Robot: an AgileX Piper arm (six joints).
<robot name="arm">
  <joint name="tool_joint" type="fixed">
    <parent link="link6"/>
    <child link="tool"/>
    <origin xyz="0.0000 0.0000 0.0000"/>
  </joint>
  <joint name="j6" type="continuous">
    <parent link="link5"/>
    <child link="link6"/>
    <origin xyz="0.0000 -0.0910 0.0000" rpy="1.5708 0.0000 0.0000"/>
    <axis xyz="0 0 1"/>
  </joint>
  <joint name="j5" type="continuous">
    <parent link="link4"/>
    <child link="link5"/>
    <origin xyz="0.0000 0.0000 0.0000" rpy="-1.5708 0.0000 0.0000"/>
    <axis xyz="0 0 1"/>
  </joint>
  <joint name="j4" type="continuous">
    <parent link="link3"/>
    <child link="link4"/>
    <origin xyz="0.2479 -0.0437 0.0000" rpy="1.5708 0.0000 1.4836"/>
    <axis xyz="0 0 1"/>
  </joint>
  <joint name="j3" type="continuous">
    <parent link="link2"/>
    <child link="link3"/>
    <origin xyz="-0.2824 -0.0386 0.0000"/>
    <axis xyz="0 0 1"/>
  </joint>
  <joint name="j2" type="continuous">
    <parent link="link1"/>
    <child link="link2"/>
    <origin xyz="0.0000 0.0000 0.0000" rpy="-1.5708 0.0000 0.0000"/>
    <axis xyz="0 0 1"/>
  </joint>
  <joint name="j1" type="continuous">
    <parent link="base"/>
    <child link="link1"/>
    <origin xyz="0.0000 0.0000 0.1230"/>
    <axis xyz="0 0 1"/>
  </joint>
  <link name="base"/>
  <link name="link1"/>
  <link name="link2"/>
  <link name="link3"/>
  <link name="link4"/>
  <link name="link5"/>
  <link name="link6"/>
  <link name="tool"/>
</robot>
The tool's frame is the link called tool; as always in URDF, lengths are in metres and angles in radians. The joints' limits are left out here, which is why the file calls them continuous.
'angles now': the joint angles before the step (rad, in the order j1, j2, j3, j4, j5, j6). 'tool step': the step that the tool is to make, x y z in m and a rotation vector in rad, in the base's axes. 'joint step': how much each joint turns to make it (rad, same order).
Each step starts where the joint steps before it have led.
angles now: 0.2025, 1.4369, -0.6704, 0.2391, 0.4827, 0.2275
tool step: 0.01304, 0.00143, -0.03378, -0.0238, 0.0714, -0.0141
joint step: 0.0000, 0.1449, -0.0031, 0.0031, -0.0690, 0.0000
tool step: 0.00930, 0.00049, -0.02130, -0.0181, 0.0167, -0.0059
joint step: 0.0001, 0.0933, -0.0071, -0.0011, -0.0679, -0.0040
